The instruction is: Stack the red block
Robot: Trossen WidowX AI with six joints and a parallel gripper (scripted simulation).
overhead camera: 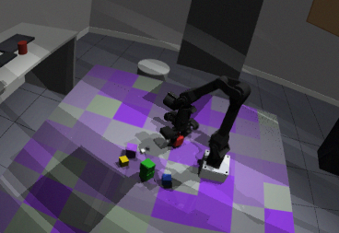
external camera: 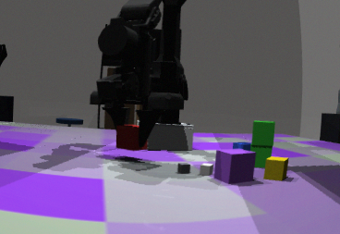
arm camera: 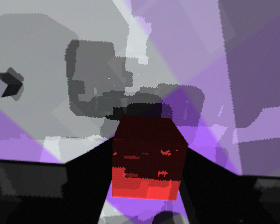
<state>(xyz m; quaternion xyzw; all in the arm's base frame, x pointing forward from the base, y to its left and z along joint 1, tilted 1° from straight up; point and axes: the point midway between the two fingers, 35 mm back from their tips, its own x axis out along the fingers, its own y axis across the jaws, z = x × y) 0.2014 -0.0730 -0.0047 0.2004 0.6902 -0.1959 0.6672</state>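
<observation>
My gripper tip is now 230 mm to the right of the blue cube, 40 mm past it and 10 mm above it. From my gripper tip the other things lie so: yellow cube 240 mm to the left, 150 mm ahead, 10 mm below; purple cube 160 mm to the left, 150 mm ahead; red block 20 mm above.
</observation>
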